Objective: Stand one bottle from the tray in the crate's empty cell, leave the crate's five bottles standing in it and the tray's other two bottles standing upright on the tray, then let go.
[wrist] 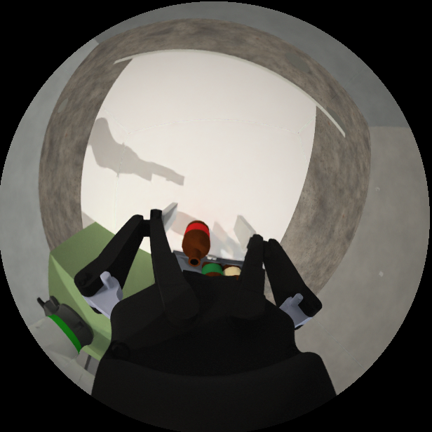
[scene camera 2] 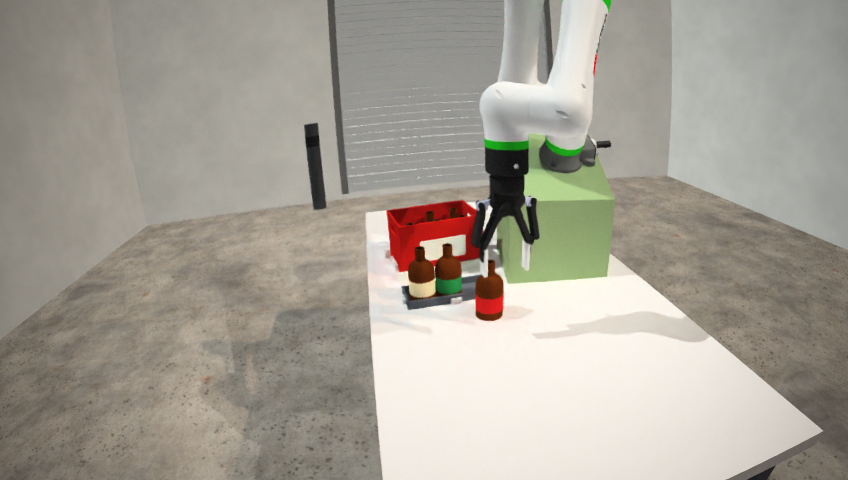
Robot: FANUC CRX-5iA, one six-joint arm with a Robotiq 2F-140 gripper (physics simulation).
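Places are measured from the arm's base along level axes (x ahead, y left, z up), in metres.
Where they show: gripper, fingertip midpoint: (scene camera 2: 505, 271); arm's base, origin of the base link: (scene camera 2: 561, 157).
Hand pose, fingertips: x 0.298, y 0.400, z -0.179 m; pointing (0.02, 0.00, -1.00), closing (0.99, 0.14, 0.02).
Each offset is from my fingertips to the top centre of the thing. "*": to the spot under its first point. Level surfaces: height alone.
A brown bottle with a red label @(0.011 m ahead, 0.110 m right, 0.023 m down) (scene camera 2: 489, 304) (wrist: 196, 242) stands upright on the table in front of the tray's right end. Brown bottles with a green label @(0.104 m ahead, 0.232 m right, 0.018 m down) (scene camera 2: 448, 283) (wrist: 212, 270) and a cream label @(* 0.184 m ahead, 0.190 m right, 0.119 m down) (scene camera 2: 421, 287) (wrist: 232, 271) stand upright on the dark tray @(* 0.151 m ahead, 0.183 m right, 0.166 m down) (scene camera 2: 434, 302) (wrist: 183, 261). The red crate @(0.116 m ahead, 0.483 m right, 0.003 m down) (scene camera 2: 404, 245) stands behind the tray. A few bottle necks show above its rim; its cells are hidden in the scene view. My gripper (scene camera 2: 505, 268) (wrist: 206, 216) is open and empty, pointing down. Its fingertips are near the height of the red-label bottle's neck, partly overlapping it in the scene view.
The green pedestal (scene camera 2: 557, 240) (wrist: 97, 247) with the robot base stands on the right, behind the gripper in the scene view. The white table @(0.178 m down) (scene camera 2: 535, 392) (wrist: 220, 160) extends toward the scene camera. A black post (scene camera 2: 314, 166) stands beyond the table at the left.
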